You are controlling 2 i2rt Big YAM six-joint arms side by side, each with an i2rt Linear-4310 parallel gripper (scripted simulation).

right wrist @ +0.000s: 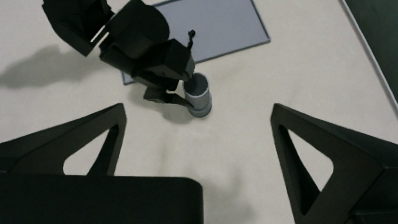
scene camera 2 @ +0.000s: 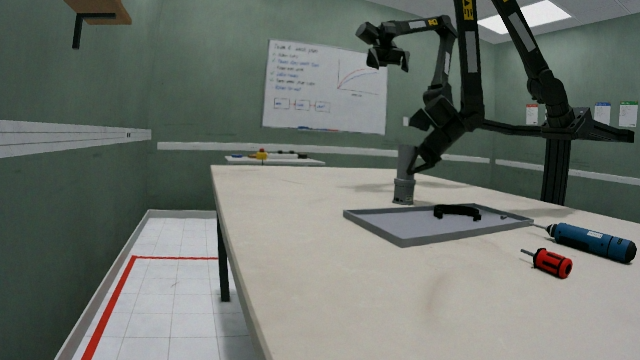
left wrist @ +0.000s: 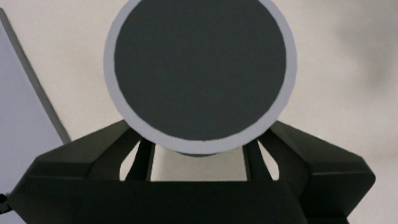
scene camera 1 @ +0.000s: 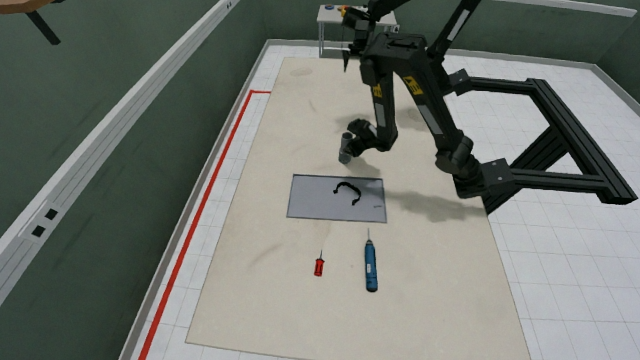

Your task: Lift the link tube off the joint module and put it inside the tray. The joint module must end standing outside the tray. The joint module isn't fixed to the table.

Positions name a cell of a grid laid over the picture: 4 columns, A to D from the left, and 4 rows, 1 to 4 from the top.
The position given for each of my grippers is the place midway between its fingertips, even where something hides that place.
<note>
I see my left gripper (scene camera 2: C2), my right gripper (scene camera 2: C1), a tray (scene camera 2: C3) and a grey link tube (left wrist: C2).
The tray also shows in scene camera 1 (scene camera 1: B3). The grey link tube also shows in the right wrist view (right wrist: B2). My left gripper is seen too in the right wrist view (right wrist: B2) and in the left wrist view (left wrist: B2).
</note>
